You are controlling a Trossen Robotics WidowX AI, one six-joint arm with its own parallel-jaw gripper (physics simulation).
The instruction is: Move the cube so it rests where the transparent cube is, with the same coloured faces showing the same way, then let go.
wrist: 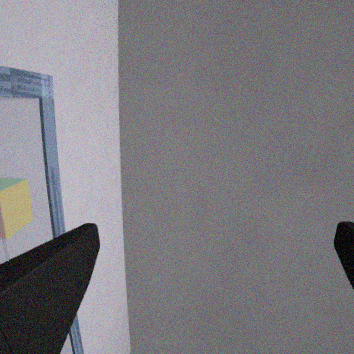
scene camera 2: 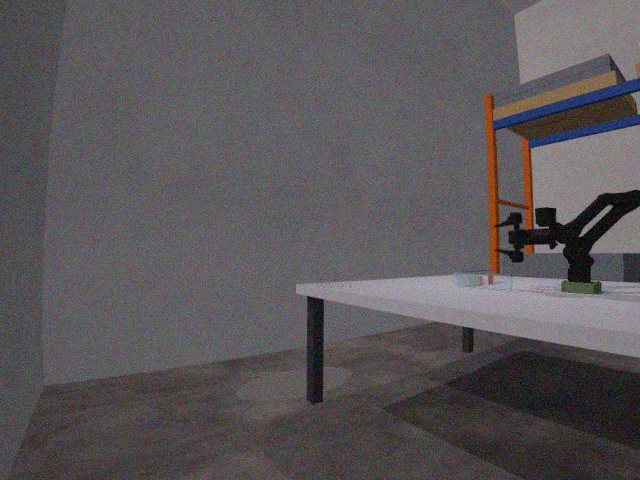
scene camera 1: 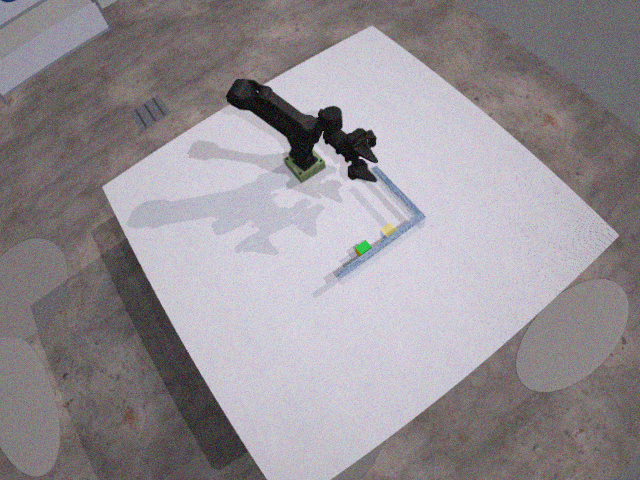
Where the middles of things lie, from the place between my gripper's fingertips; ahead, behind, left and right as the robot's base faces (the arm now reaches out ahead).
I see my gripper 170 mm above the L-shaped rail [scene camera 1: 417, 219], 90 mm to the left of it and 10 mm short of it.
